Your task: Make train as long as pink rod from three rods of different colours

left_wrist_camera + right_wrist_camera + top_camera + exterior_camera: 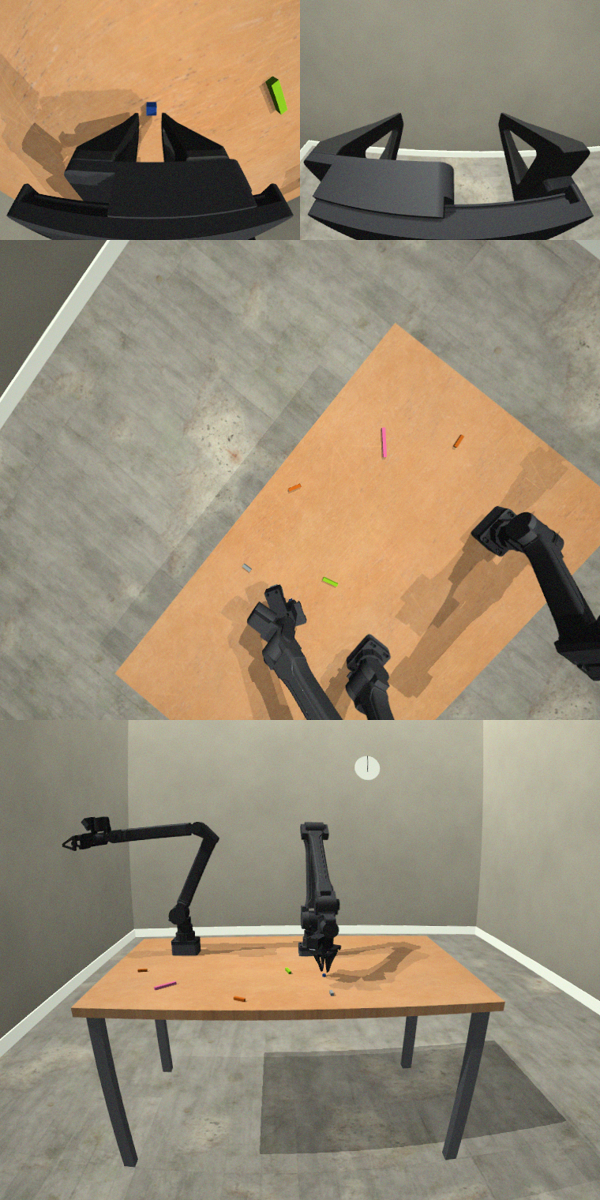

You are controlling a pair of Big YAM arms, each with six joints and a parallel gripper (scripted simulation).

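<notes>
Right now the blue rod is 2 cm below my left hand. From my left hand the other things lie so: pink rod 57 cm to the right, 13 cm ahead, 2 cm below; then lime rod 14 cm to the right, 5 cm behind, 2 cm below; then grey rod 18 cm ahead, 2 cm below, 1 cm to the left.
</notes>
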